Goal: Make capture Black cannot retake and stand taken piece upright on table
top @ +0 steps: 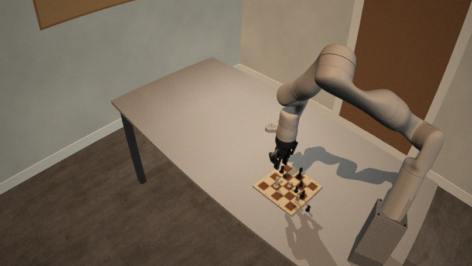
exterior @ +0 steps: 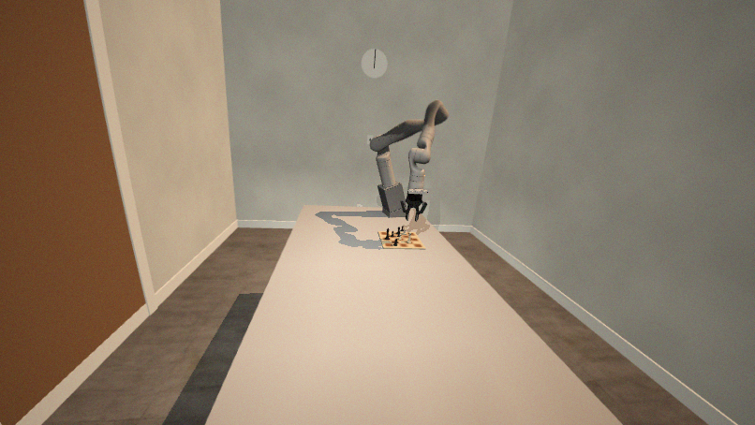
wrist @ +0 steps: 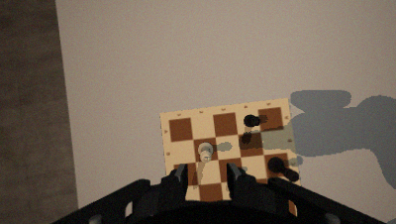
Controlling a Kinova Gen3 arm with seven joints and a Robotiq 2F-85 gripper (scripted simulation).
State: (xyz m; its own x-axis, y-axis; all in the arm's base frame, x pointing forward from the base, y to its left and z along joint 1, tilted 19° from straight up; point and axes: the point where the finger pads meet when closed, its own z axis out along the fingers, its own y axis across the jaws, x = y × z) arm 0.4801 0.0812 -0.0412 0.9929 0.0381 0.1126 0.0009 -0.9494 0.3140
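Right now my hand is 11 cm above the white piece. The rest, counted from my hand: small chessboard 14 cm below, 4 cm to the right, 3 cm behind; white pawn 13 cm below, 4 cm to the right, 4 cm behind; tall black piece 11 cm to the right, 11 cm below, 3 cm behind.
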